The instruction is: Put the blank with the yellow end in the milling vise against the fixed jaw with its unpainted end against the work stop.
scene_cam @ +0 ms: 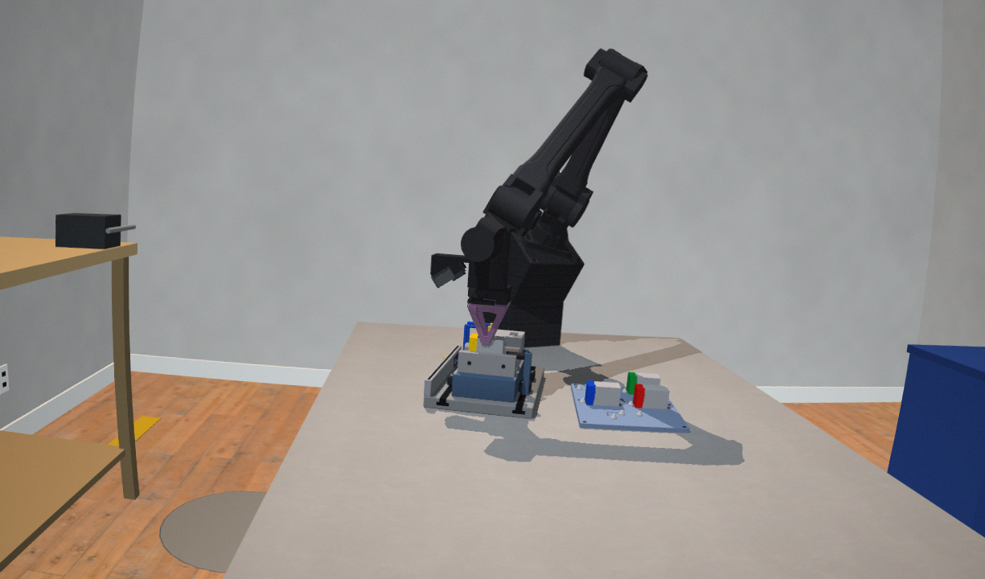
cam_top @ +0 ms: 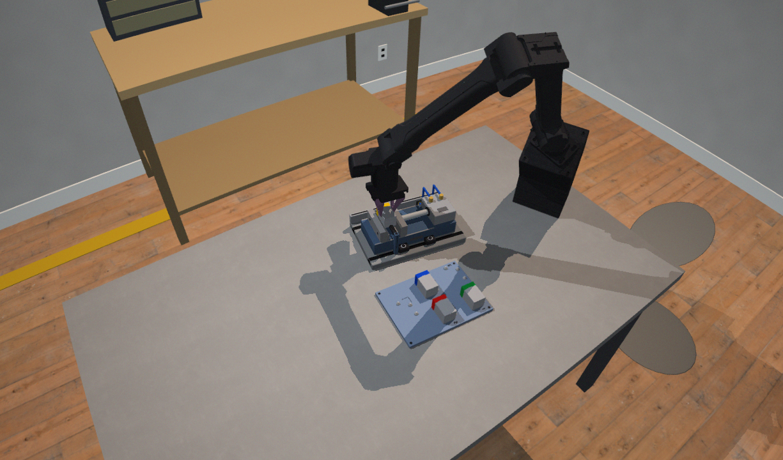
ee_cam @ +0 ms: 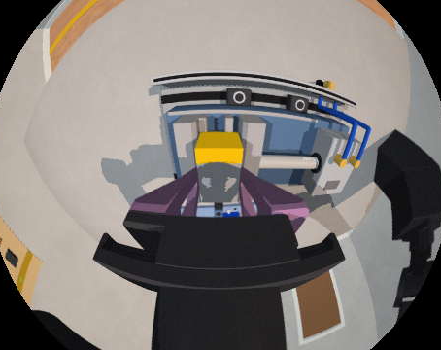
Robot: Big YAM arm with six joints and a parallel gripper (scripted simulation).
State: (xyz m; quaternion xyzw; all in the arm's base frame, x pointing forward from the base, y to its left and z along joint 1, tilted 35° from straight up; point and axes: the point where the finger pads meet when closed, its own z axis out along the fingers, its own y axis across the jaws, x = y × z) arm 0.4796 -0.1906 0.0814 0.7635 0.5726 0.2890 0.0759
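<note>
The yellow-ended blank is 20 mm below my hand. Also, from my hand: blue plate (260 mm to the left, 110 mm below, 20 mm ahead); blue-ended blank (220 mm to the left, 90 mm below, 20 mm ahead); red-ended blank (310 mm to the left, 90 mm below, 30 mm ahead).
</note>
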